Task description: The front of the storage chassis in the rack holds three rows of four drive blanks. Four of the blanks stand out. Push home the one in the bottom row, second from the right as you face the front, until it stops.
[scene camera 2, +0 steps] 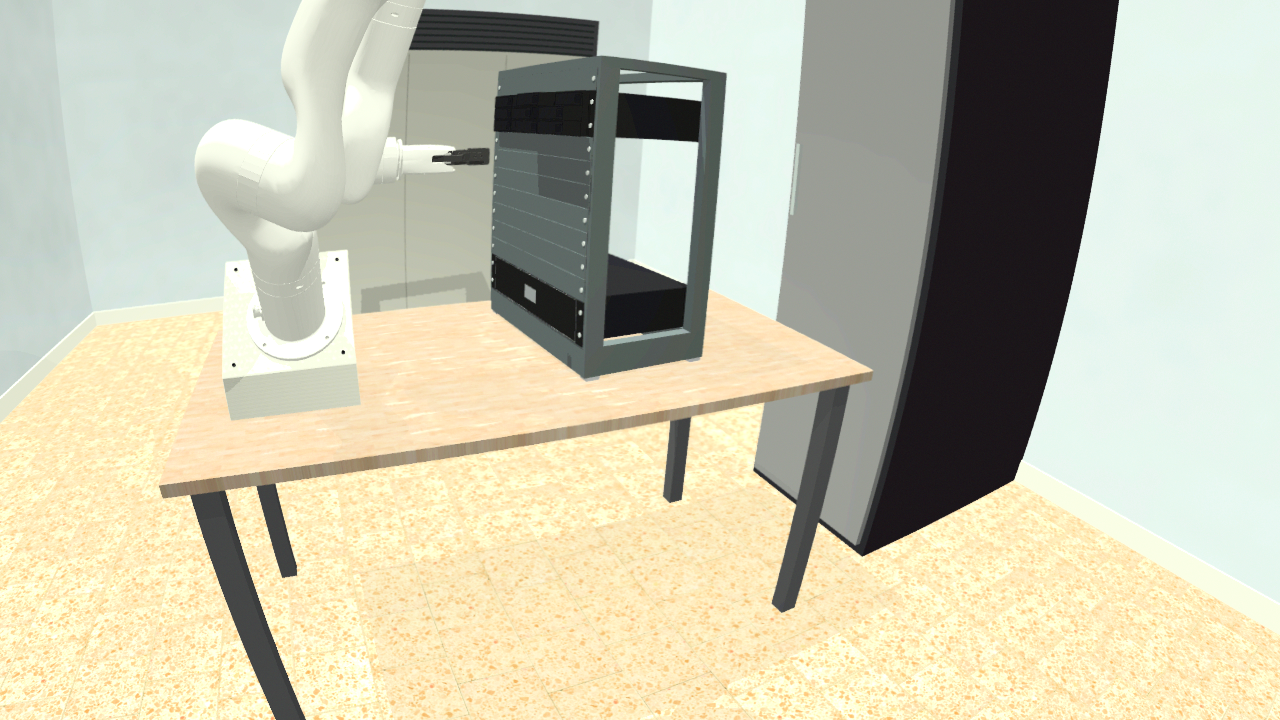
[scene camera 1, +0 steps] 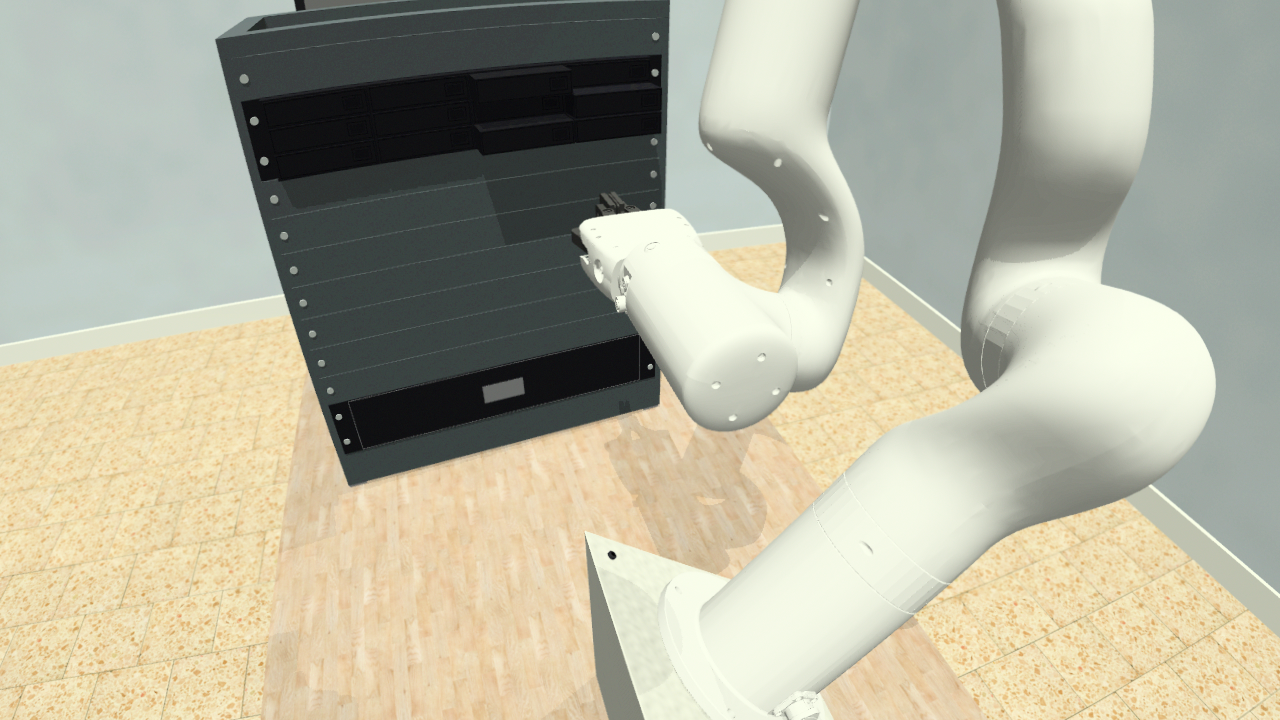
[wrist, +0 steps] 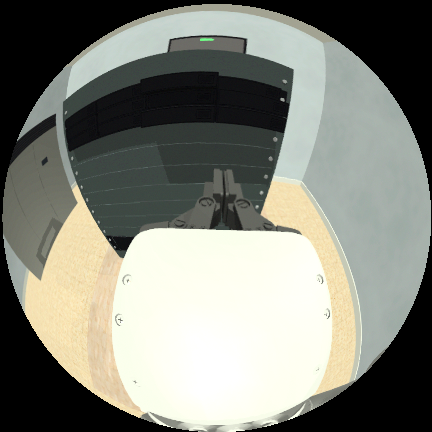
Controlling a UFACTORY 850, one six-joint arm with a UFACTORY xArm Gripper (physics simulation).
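Note:
The storage chassis point(scene camera 1: 358, 134) point(scene camera 2: 543, 114) is black and sits near the top of the rack. The bottom-row blank second from the right point(scene camera 1: 526, 137) point(wrist: 177, 116) stands out from the front, with its top face showing in scene camera 1. The blank two rows above it point(scene camera 1: 520, 86) and the middle-row right blank point(scene camera 1: 617, 101) also stand out. The bottom-right blank point(scene camera 1: 617, 128) seems to stand out; its depth is hard to tell. My gripper point(scene camera 1: 609, 198) point(scene camera 2: 488, 155) point(wrist: 221, 182) is shut and empty, in front of the rack, below the chassis and right of the named blank.
The grey rack point(scene camera 1: 657, 268) point(scene camera 2: 601, 214) point(wrist: 283, 75) stands on a wooden table point(scene camera 1: 429, 573) point(scene camera 2: 465, 394). Grey panels point(scene camera 1: 402, 268) fill its front below the chassis. A black unit point(scene camera 1: 411, 413) point(scene camera 2: 554, 302) with a light label sits at the bottom. A tall cabinet point(scene camera 2: 872, 179) stands behind the table.

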